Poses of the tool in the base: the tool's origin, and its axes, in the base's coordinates. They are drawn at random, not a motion.
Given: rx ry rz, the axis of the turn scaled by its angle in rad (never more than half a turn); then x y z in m.
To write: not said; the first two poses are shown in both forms.
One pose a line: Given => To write
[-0.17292 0.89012 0.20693 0.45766 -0.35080 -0.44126] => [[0.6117 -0.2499 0.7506 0.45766], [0.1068 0.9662 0.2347 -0.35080], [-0.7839 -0.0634 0.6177 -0.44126], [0 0 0 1]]
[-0.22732 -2.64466 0.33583 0.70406 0.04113 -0.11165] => [[-0.8797 0.1026 -0.4643 0.70406], [0.2154 0.9565 -0.1967 0.04113], [0.4240 -0.2731 -0.8635 -0.11165], [0 0 0 1]]
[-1.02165 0.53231 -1.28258 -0.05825 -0.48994 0.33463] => [[0.2522 0.5243 0.8133 -0.05825], [-0.9461 -0.0427 0.3209 -0.48994], [0.2030 -0.8504 0.4853 0.33463], [0 0 0 1]]
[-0.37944 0.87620 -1.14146 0.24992 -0.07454 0.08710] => [[0.1422 0.6267 0.7662 0.24992], [-0.9021 0.4006 -0.1602 -0.07454], [-0.4073 -0.6684 0.6223 0.08710], [0 0 0 1]]
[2.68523 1.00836 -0.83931 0.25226 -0.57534 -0.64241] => [[0.6168 0.6456 -0.4503 0.25226], [0.5600 -0.7620 -0.3253 -0.57534], [-0.5531 -0.0515 -0.8315 -0.64241], [0 0 0 1]]
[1.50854 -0.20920 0.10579 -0.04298 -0.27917 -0.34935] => [[0.9775 -0.1987 -0.0714 -0.04298], [-0.0602 0.0621 -0.9963 -0.27917], [0.2024 0.9781 0.0487 -0.34935], [0 0 0 1]]
